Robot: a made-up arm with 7 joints. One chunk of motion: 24 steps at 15 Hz.
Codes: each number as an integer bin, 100 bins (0 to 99) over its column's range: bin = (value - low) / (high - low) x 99, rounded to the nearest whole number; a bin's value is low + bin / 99 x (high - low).
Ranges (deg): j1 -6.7..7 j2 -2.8..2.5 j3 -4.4..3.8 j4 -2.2..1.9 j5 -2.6..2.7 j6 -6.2..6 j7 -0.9..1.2
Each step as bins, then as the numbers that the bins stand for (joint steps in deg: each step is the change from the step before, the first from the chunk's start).
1 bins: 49 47 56 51 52 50 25
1 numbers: 0.081 -0.284 0.238 -0.088 0.184 -0.038 -0.370
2 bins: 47 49 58 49 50 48 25
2 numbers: -0.196 -0.177 0.404 -0.171 0.077 -0.285 -0.370
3 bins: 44 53 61 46 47 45 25
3 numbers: -0.611 0.037 0.653 -0.295 -0.084 -0.655 -0.370
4 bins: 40 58 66 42 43 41 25
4 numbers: -1.165 0.305 1.067 -0.461 -0.298 -1.147 -0.370
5 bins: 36 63 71 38 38 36 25
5 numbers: -1.718 0.573 1.481 -0.626 -0.566 -1.764 -0.370
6 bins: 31 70 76 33 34 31 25
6 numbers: -2.410 0.947 1.895 -0.833 -0.780 -2.380 -0.370
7 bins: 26 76 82 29 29 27 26
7 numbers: -3.102 1.269 2.392 -0.999 -1.047 -2.873 -0.348
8 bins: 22 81 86 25 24 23 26
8 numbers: -3.656 1.536 2.723 -1.165 -1.315 -3.366 -0.348
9 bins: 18 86 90 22 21 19 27
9 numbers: -4.209 1.804 3.055 -1.289 -1.476 -3.859 -0.327
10 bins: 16 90 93 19 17 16 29
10 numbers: -4.486 2.018 3.303 -1.413 -1.690 -4.228 -0.285
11 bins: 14 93 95 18 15 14 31
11 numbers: -4.763 2.179 3.469 -1.455 -1.797 -4.475 -0.242
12 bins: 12 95 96 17 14 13 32
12 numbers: -5.039 2.286 3.552 -1.496 -1.851 -4.598 -0.221
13 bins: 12 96 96 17 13 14 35
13 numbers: -5.039 2.339 3.552 -1.496 -1.904 -4.475 -0.158
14 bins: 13 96 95 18 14 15 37
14 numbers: -4.901 2.339 3.469 -1.455 -1.851 -4.352 -0.115
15 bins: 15 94 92 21 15 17 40
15 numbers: -4.624 2.232 3.220 -1.330 -1.797 -4.105 -0.052
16 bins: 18 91 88 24 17 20 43
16 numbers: -4.209 2.072 2.889 -1.206 -1.690 -3.735 0.012
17 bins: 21 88 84 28 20 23 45
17 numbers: -3.794 1.911 2.558 -1.040 -1.529 -3.366 0.055
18 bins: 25 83 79 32 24 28 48
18 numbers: -3.240 1.643 2.143 -0.875 -1.315 -2.749 0.118
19 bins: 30 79 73 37 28 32 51
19 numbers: -2.548 1.429 1.646 -0.668 -1.101 -2.257 0.182
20 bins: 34 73 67 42 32 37 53
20 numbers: -1.995 1.108 1.149 -0.461 -0.887 -1.640 0.224
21 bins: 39 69 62 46 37 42 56
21 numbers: -1.303 0.894 0.735 -0.295 -0.619 -1.024 0.288
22 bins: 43 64 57 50 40 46 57
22 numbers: -0.749 0.626 0.321 -0.129 -0.459 -0.531 0.309
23 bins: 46 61 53 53 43 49 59
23 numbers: -0.334 0.466 -0.010 -0.005 -0.298 -0.162 0.352
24 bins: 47 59 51 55 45 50 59
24 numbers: -0.196 0.359 -0.176 0.078 -0.191 -0.038 0.352
